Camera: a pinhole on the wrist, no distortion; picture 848 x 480 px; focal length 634.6 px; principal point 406.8 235.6 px. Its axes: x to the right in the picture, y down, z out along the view. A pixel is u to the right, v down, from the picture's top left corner.
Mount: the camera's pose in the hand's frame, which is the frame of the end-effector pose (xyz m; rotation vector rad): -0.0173 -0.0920 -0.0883 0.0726 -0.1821 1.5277
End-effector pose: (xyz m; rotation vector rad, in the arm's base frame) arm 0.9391 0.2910 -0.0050 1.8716 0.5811 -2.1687
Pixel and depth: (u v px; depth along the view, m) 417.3 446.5 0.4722
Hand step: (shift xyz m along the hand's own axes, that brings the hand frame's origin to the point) -0.2079 -0.1533 0.3673
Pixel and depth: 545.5 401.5 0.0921
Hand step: -0.0474 -0.0859 0.0040
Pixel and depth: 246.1 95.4 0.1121
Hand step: -0.0017 -0.1391 0.0190
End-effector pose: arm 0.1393 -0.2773 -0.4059 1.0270 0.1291 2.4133
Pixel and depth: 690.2 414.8 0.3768
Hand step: -0.1453 0.0180 0.3030
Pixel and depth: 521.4 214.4 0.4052
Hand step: -0.0309 -0.0856 0.3234
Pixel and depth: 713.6 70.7 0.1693
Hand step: 0.0169 -0.0405 0.0947
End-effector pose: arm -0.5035 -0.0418 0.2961 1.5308 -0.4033 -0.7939
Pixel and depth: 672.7 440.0 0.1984
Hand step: -0.0927 -0.0391 0.1163
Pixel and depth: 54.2 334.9 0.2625
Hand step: -0.0821 -0.2762 0.1435
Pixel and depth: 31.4 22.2 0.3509
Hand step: 0.0680 -0.3583 0.2310
